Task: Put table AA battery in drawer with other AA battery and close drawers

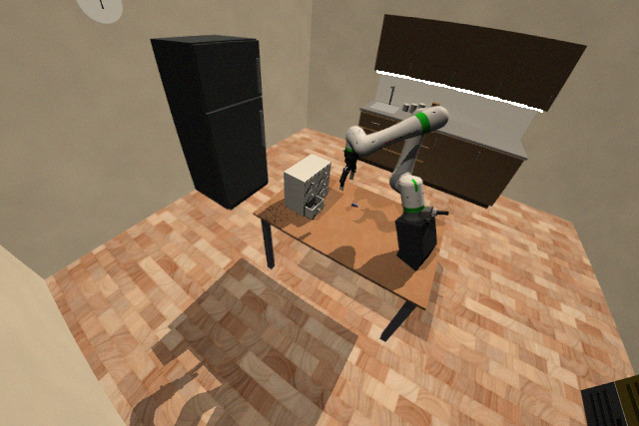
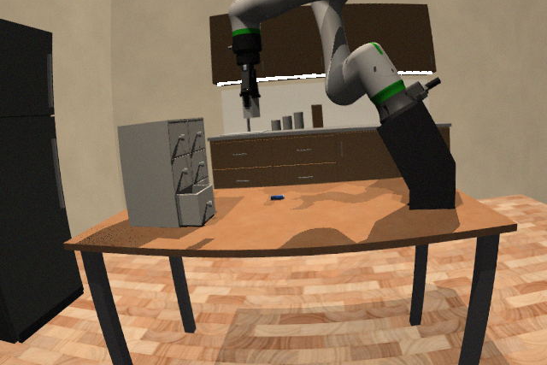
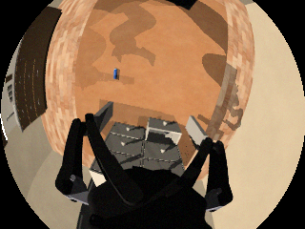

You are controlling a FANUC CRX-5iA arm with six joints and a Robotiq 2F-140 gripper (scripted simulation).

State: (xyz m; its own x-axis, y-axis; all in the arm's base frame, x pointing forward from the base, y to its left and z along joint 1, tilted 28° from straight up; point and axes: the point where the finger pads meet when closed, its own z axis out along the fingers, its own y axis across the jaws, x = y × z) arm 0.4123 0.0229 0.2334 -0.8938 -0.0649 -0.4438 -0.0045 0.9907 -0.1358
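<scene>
Right now the blue AA battery is 31 cm below my hand, 17 cm to the right of it and 4 cm behind it.
</scene>
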